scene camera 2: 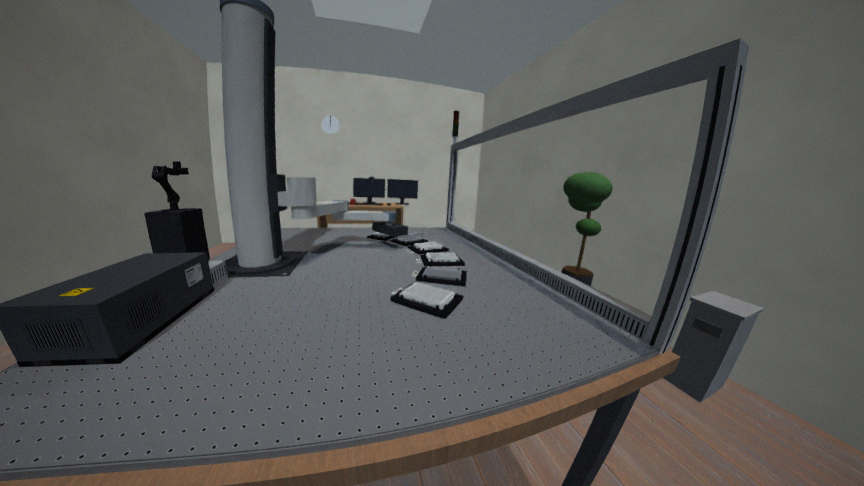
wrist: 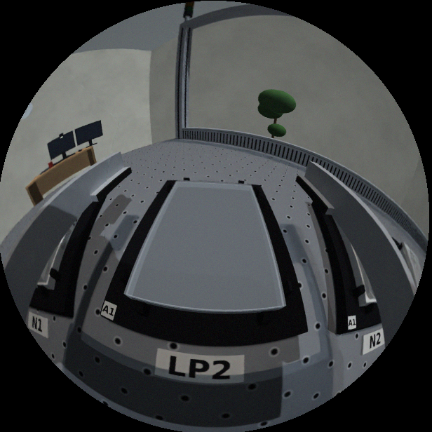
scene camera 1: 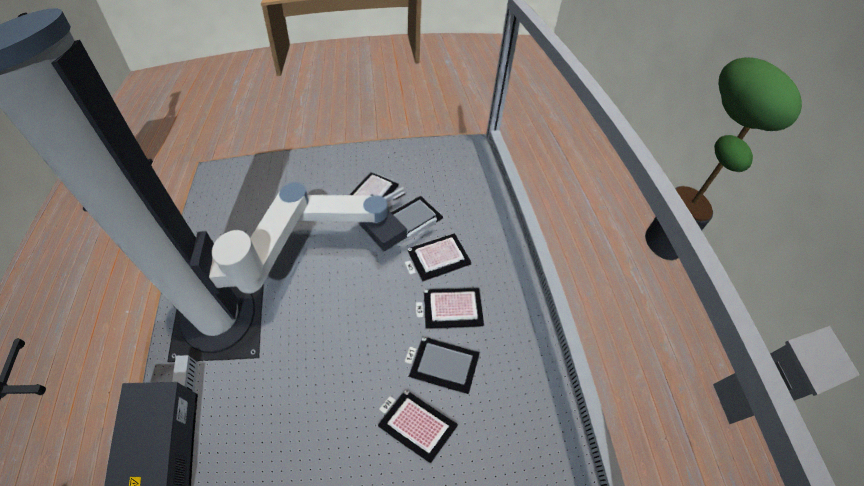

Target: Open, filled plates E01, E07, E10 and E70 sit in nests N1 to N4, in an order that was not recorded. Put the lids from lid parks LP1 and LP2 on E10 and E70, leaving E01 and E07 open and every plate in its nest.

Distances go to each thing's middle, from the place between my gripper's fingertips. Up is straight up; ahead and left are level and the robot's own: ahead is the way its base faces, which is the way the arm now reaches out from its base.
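From my hand, nest N2 [scene camera 1: 424, 276] is 18 cm to the right of it, 4 cm ahead of it and 5 cm below it. Lid park LP1 [scene camera 1: 414, 373] sits 53 cm to the right of my hand and 5 cm below it, and then there's nest N3 [scene camera 1: 430, 324], which is 36 cm to the right of my hand, 5 cm ahead of it and 5 cm below it. I can also see lid park LP2 [wrist: 211, 329], and that's 2 cm behind my hand, 1 cm to the right of it and 5 cm below it.
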